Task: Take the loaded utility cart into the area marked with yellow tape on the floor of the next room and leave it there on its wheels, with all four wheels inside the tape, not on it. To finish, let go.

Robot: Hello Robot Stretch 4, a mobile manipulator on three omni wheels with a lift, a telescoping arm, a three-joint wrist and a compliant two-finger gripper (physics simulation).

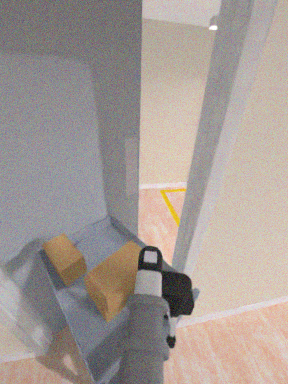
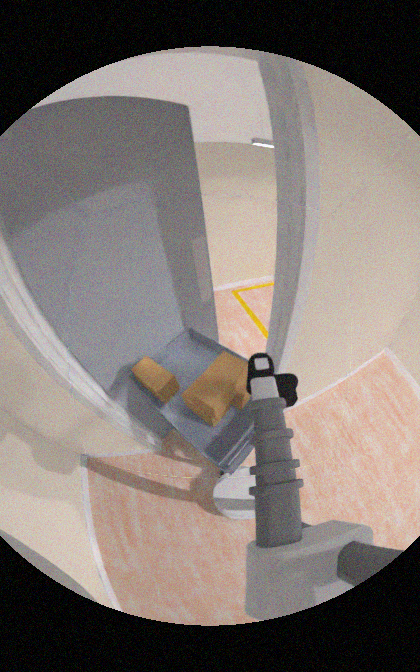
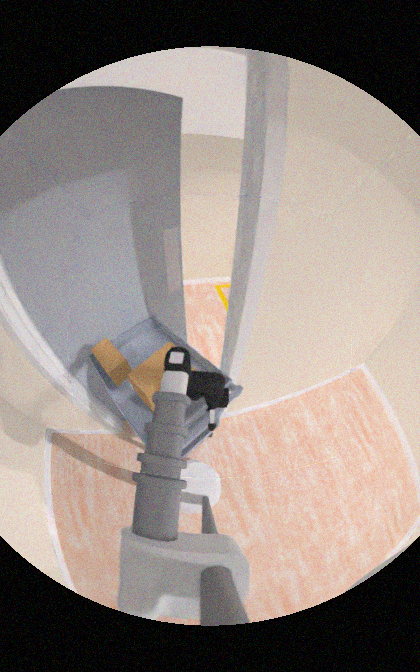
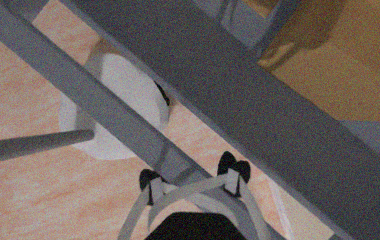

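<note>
The blue-grey utility cart stands askew in the doorway, its far end close to the grey door. It carries two brown boxes, a small one and a larger one. My gripper is shut on the cart's handle bar, one fingertip on each side. The yellow tape shows partly through the gap, beyond the doorway. The cart's wheels are hidden or too unclear to make out.
The grey door stands partly open, with a gap at its right edge. The right door frame is close to the cart's right side. A white round base is below the handle.
</note>
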